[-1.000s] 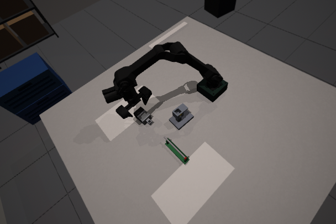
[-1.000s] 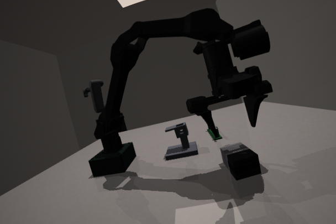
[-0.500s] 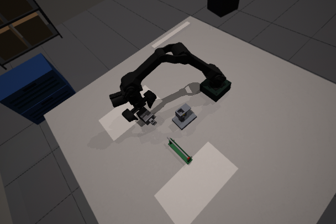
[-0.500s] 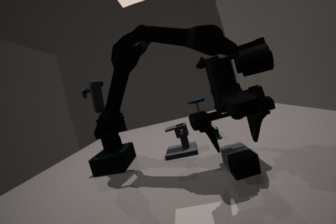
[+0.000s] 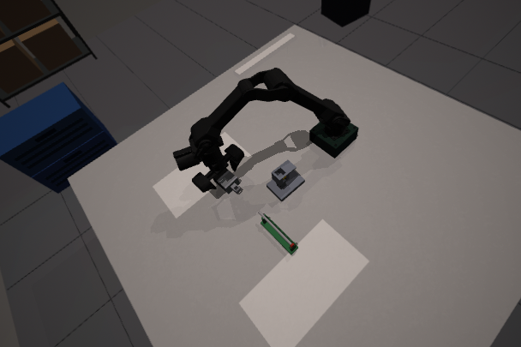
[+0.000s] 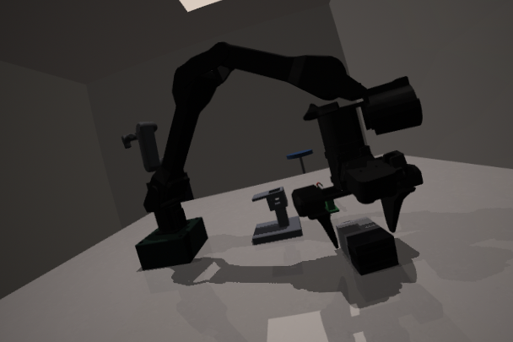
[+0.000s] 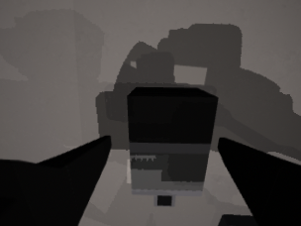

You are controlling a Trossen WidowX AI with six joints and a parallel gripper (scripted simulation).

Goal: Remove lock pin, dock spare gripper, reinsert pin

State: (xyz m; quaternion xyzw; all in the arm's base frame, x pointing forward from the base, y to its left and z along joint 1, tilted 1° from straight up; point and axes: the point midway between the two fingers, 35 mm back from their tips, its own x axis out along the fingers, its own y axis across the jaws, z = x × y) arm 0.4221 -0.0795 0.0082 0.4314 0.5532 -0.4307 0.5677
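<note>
My gripper tip is 1 cm to the right of the spare gripper and 1 cm past it. Also, from my gripper tip: green stand (26 cm to the left, 5 cm behind); then grey mount (17 cm behind, 13 cm to the left, 2 cm above).
</note>
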